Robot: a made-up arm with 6 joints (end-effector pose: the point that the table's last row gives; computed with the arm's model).
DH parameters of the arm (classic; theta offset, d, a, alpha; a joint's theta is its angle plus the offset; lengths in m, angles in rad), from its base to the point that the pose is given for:
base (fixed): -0.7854 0 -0.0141 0
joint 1: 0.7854 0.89 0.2 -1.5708
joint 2: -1.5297 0 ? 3.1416
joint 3: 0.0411 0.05 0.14 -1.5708
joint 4: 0 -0.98 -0.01 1.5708
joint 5: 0 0.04 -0.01 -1.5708
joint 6: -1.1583 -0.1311 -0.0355 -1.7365
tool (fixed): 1.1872 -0.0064 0 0
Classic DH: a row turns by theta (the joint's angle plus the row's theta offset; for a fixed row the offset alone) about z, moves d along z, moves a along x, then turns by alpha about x.
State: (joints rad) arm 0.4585 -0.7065 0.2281 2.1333 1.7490 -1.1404
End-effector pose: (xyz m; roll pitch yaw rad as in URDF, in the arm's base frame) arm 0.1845 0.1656 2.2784 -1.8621 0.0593 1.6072
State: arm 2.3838 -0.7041 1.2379 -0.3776 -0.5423 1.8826
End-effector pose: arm 0.5177 -0.3864 2.4610 1.7672 -1.2367 -1.3299
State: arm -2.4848 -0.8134 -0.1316 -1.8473 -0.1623 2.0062
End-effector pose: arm -0.3831 -0.3112 2.1773 -0.3506 -0.7688 -2.8412
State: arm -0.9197 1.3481 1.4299 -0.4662 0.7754 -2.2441
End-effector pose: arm 1.0675 -1.6239 1.3170 2.1546 -0.5781 -0.8793
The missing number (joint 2, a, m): 0.7306
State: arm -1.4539 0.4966 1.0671 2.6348 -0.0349 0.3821
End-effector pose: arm 0.0946 -1.3882 2.2820 2.5467 -0.5875 -0.9707
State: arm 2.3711 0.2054 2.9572 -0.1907 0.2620 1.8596
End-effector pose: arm 0.5706 -0.3934 1.9118 1.0108 0.2802 -0.7778
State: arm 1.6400 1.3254 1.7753 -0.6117 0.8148 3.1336
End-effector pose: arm 0.0253 1.8127 1.6572 -2.9715 -1.3303 1.4346
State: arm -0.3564 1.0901 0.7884 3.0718 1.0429 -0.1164
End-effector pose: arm 1.7549 -0.6854 0.9329 -2.4198 1.0244 0.7121
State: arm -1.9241 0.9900 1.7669 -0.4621 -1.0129 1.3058
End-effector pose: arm -0.5784 -1.4389 1.9662 -1.4209 -0.1808 -1.7534
